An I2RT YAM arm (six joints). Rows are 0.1 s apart.
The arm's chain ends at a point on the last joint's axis. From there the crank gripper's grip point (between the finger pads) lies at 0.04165 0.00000 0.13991 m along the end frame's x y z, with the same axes.
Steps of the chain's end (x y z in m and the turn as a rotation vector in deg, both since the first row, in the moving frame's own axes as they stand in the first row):
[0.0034, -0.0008, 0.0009, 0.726, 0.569, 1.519]
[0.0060, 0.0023, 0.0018, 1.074, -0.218, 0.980]
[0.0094, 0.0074, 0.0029, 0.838, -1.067, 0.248]
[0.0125, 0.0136, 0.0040, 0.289, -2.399, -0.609]
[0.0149, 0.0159, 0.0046, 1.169, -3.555, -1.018]
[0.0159, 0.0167, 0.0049, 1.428, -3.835, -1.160]
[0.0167, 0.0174, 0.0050, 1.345, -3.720, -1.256]
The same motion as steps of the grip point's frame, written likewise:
[0.0048, -0.0014, 0.0005, 0.726, 0.569, 1.519]
[0.0055, 0.0004, 0.0019, 1.074, -0.218, 0.980]
[0.0068, 0.0055, 0.0036, 0.838, -1.067, 0.248]
[0.0066, 0.0125, 0.0056, 0.289, -2.399, -0.609]
[0.0061, 0.0124, 0.0069, 1.169, -3.555, -1.018]
[0.0064, 0.0124, 0.0073, 1.428, -3.835, -1.160]
[0.0075, 0.0133, 0.0074, 1.345, -3.720, -1.256]

